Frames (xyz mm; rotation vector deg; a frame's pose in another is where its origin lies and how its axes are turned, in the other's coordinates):
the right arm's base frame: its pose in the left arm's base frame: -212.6 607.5 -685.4 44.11 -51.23 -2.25
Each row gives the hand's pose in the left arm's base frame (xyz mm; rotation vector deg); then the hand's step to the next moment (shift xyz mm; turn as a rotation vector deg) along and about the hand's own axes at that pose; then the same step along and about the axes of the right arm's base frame.
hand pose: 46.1 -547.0 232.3 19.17 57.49 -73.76
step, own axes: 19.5 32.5 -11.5 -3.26 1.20 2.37
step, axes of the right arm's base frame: -8.5 -21.8 -31.9 3.58 2.07 -0.74
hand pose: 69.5 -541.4 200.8 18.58 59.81 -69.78
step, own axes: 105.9 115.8 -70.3 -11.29 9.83 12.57
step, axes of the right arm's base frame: -74.8 -94.5 -122.6 17.66 4.85 -6.84
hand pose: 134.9 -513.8 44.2 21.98 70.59 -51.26
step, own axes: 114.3 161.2 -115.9 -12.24 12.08 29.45
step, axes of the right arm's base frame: -131.4 -23.7 -186.1 33.14 -2.25 -7.72
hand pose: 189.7 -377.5 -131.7 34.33 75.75 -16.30
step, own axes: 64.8 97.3 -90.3 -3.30 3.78 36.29
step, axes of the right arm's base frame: -85.8 73.8 -95.0 31.79 -16.16 -8.39
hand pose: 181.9 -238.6 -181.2 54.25 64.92 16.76
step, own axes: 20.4 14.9 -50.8 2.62 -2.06 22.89
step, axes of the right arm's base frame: -40.6 38.9 -7.6 16.15 -14.15 -8.60
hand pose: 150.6 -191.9 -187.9 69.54 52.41 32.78
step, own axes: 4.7 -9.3 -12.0 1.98 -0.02 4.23
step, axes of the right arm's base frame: -15.6 1.0 -2.7 3.03 -1.95 -2.97
